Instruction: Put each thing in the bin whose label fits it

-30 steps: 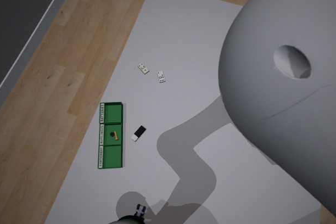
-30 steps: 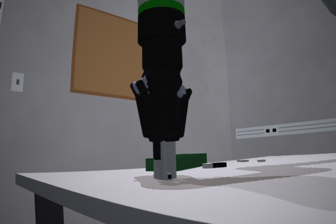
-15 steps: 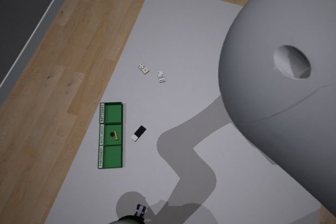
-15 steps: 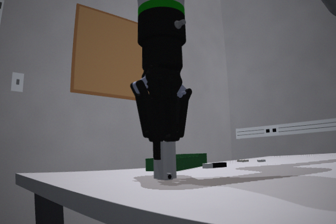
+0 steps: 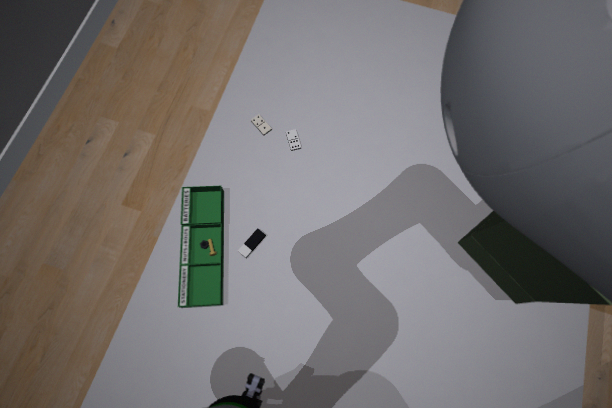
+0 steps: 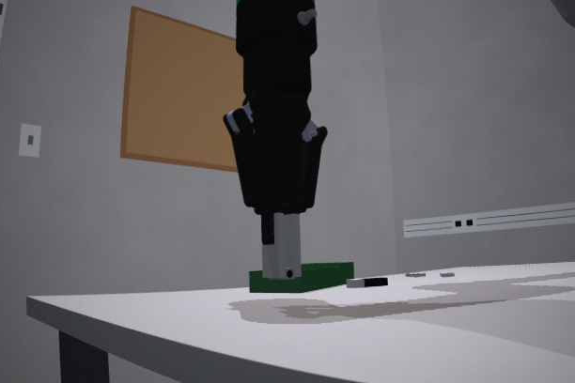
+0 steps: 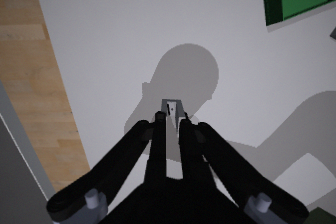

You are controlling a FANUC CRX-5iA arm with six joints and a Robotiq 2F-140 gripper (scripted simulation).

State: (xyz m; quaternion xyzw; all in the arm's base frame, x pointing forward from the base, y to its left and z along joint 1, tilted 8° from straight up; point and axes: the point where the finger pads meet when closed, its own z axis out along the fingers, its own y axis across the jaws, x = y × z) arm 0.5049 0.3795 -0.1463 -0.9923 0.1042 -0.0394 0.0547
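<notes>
Right now the black-and-white eraser is 70 mm ahead of my hand, 290 mm to the right of it and 60 mm below it. Round my hand: brass bolt 140 mm ahead, 270 mm to the right, 50 mm below; then black nut 160 mm ahead, 280 mm to the right, 50 mm below; then grey sharpener 30 mm below.
</notes>
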